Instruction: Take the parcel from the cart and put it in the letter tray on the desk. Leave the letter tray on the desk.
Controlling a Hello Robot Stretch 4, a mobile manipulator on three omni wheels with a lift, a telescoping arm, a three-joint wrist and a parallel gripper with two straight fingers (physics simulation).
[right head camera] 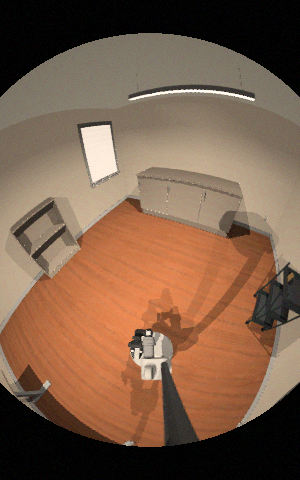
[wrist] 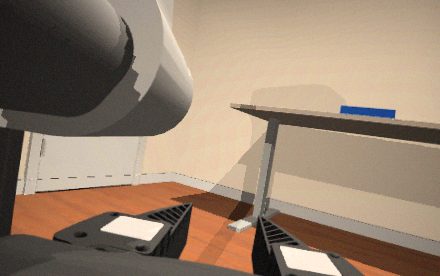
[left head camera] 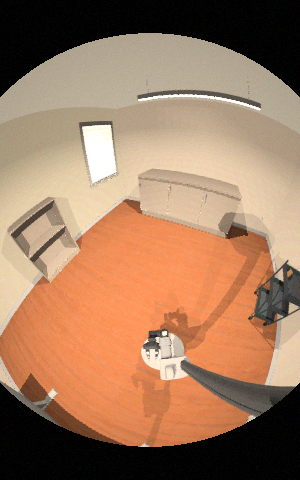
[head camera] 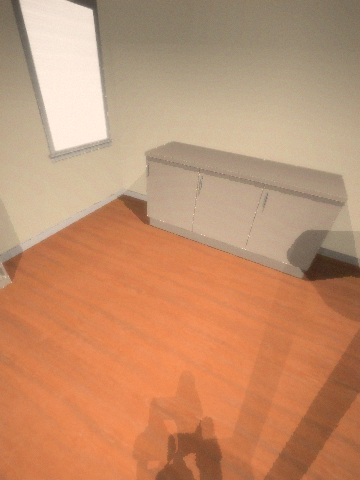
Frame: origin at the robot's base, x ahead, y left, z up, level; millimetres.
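Where they show: gripper, fingertip midpoint: (right head camera: 135, 358) (wrist: 222, 229) (left head camera: 151, 360).
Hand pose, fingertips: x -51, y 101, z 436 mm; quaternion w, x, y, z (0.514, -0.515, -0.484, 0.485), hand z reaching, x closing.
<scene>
Each offset is from my fingertips to the top centre of the thing. "*": to the spot under its first point. Level surfaces: height alone.
My gripper (wrist: 222, 229) (left head camera: 152, 355) is open, with nothing between its fingers in the wrist view. The blue letter tray @(781 mm left, 1328 mm back, 320 mm up) (wrist: 367, 112) lies on the desk @(232 mm up) (wrist: 420, 132), beyond the gripper and to its right. Only part of the desk shows there; one desk leg also shows at the lower left of both side head views. The dark cart @(* 1547 mm right, 228 mm ahead, 331 mm down) (left head camera: 265, 303) (right head camera: 261, 310) stands by the wall at the right edge of those views, well apart from the gripper. A small orange-brown patch shows on the cart; whether it is the parcel, I cannot tell.
A low three-door cabinet (head camera: 225, 205) (left head camera: 185, 197) (right head camera: 185, 196) stands against the far wall. An open bookshelf (left head camera: 31, 216) (right head camera: 32, 216) stands at the left wall. A white door (wrist: 90, 160) shows at the left in the wrist view, beneath a large rounded robot part.
</scene>
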